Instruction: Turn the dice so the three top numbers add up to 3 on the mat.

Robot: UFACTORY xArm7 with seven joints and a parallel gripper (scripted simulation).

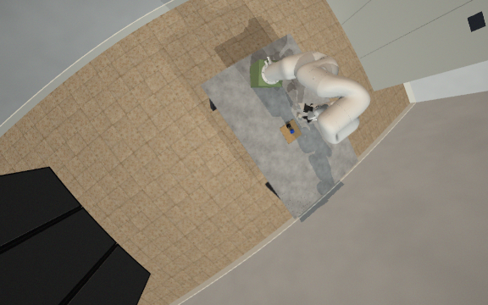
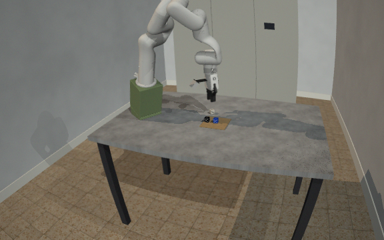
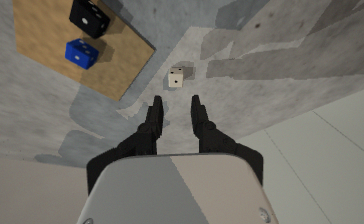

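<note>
Right now the white die is 90 mm below my hand. From my hand the other things lie so: tan mat 70 mm ahead, 120 mm to the right, 100 mm below; then blue die 70 mm ahead, 120 mm to the right, 90 mm below; then black die 20 mm ahead, 120 mm to the right, 90 mm below.
</note>
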